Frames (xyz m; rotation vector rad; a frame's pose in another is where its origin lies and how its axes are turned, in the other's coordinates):
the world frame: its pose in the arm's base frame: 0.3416 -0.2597 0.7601 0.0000 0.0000 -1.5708
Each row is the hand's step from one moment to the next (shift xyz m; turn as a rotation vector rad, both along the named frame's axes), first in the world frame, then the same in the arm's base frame.
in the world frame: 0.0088 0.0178 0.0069 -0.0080 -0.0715 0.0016
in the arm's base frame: 0.0178 -0.0088 0.0069 -0.0715 0.0080 0.0016
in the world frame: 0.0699 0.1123 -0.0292 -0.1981 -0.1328 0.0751
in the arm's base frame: 0.1123 -0.0699 -0.0292 -0.1328 0.1981 0.0751
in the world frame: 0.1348 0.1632 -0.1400 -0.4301 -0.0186 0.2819
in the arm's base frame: 0.1632 -0.1348 -0.1400 -0.0186 0.4301 0.2819
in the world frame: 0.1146 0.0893 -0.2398 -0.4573 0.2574 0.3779
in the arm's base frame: 0.0893 -0.1146 -0.2398 0.2574 0.4573 0.3779
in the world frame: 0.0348 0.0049 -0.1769 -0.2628 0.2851 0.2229
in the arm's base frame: 0.0049 -0.0348 -0.1769 0.2851 0.2628 0.2229
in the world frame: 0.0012 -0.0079 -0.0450 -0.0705 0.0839 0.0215
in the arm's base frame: -0.0079 -0.0012 -0.0450 0.0839 0.0705 0.0215
